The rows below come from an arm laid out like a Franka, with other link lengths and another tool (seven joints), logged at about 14 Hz.
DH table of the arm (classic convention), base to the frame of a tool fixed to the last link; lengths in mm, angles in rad. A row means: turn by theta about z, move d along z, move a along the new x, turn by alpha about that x. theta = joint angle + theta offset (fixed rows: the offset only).
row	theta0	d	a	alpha
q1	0	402.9	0	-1.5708
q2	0	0	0	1.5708
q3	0	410.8	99.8	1.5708
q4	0	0	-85.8	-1.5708
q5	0	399.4	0	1.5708
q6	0	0	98.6	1.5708
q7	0.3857	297.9	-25	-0.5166
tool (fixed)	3.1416	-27.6	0	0
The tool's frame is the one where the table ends.
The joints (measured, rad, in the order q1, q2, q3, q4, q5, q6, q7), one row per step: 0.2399 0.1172 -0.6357 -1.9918 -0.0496 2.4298 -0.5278; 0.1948 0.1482 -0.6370 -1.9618 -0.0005 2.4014 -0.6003; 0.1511 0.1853 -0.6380 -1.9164 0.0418 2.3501 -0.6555; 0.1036 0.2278 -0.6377 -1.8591 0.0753 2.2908 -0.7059; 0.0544 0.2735 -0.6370 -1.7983 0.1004 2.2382 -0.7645; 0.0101 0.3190 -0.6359 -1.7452 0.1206 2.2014 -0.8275
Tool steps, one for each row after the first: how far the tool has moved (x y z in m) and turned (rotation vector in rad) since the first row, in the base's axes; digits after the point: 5 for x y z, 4 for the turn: -0.00598 -0.02596 -0.00569 0.0116 0.0254 -0.0027; -0.01177 -0.04987 -0.01015 0.0278 0.0600 -0.0148; -0.01706 -0.07552 -0.01288 0.0403 0.0971 -0.0263; -0.02189 -0.10337 -0.01523 0.0431 0.1330 -0.0242; -0.02569 -0.12928 -0.02014 0.0397 0.1650 -0.0089
